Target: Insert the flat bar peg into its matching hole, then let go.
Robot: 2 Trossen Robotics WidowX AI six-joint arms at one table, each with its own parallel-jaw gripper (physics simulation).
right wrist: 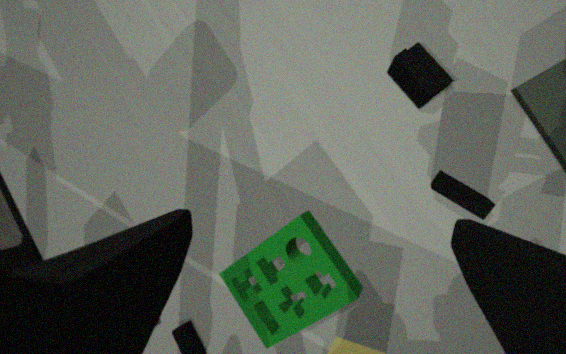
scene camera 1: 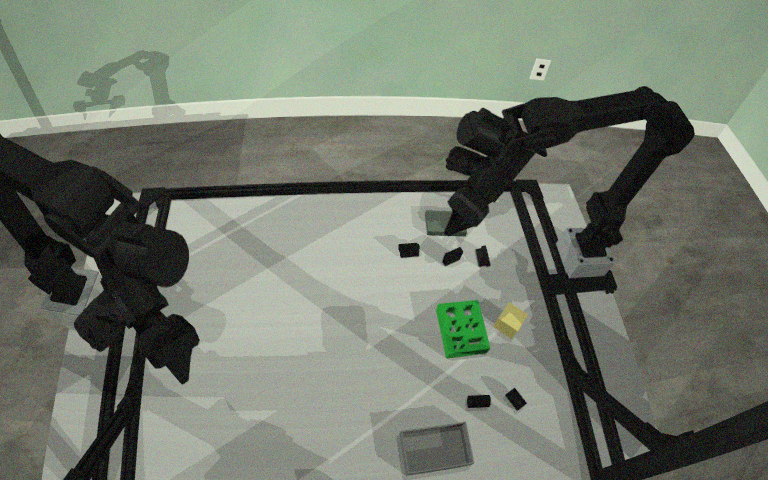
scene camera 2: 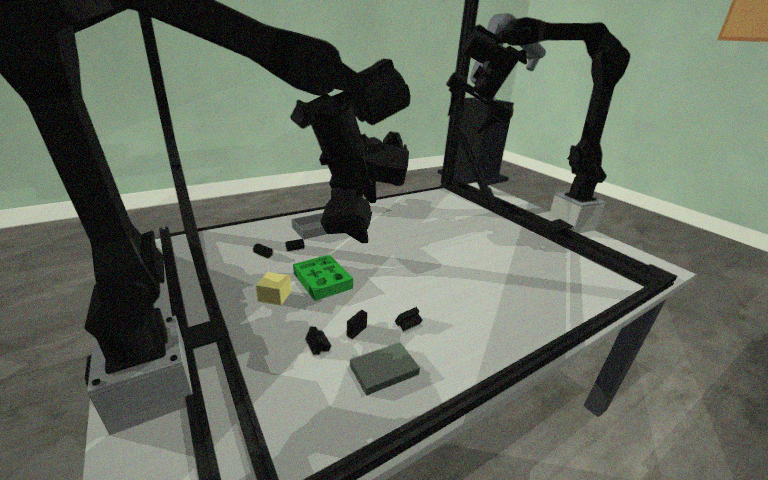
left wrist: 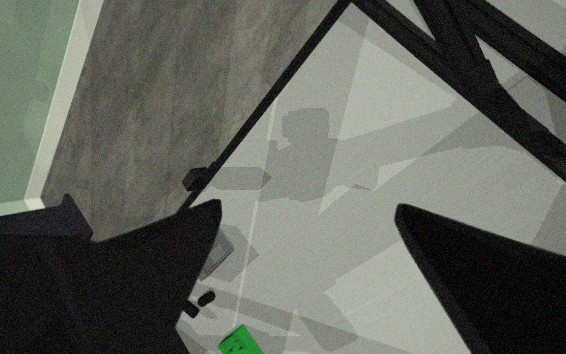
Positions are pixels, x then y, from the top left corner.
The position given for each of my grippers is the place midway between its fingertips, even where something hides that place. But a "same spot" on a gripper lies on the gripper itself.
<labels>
my left gripper: scene camera 1 169, 365; scene camera 2; left wrist; not seen in the right wrist view (out of frame)
my right gripper: right wrist; scene camera 1 455, 224; scene camera 2; not seen in the left wrist view (out of frame)
same spot on my left gripper: (left wrist: 135, 285) = (scene camera 2: 458, 96)
same spot on my right gripper: (right wrist: 115, 288) = (scene camera 2: 372, 182)
</labels>
